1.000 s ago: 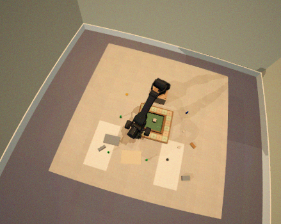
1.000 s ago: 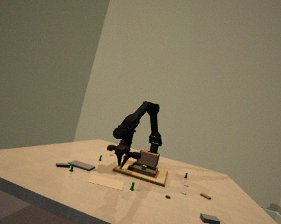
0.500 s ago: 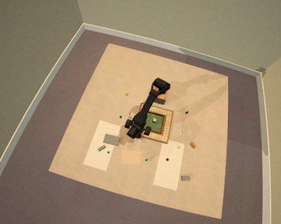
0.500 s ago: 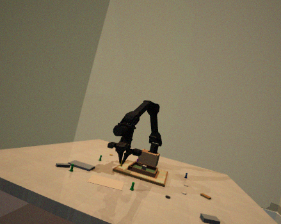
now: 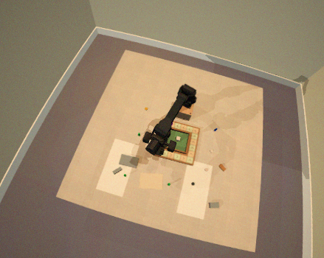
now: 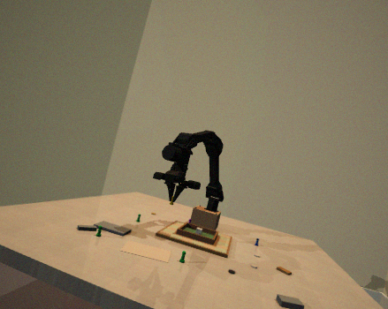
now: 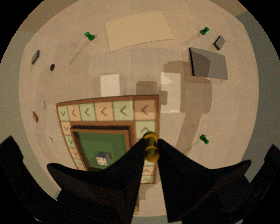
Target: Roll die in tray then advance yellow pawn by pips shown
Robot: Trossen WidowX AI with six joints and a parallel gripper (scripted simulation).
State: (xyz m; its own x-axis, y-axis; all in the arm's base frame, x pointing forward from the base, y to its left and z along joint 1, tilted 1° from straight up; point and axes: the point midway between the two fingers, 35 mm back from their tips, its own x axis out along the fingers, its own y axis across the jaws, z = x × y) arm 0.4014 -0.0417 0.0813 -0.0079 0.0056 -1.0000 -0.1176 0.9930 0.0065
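Now: the white die 150 mm behind my gripper tip, 90 mm to the left of it and 110 mm below it. The rest, counted from my gripper tip: yellow pawn (right at my gripper tip); then green tray (140 mm behind, 90 mm to the left, 130 mm below); then purple pawn (230 mm behind, 110 mm below).
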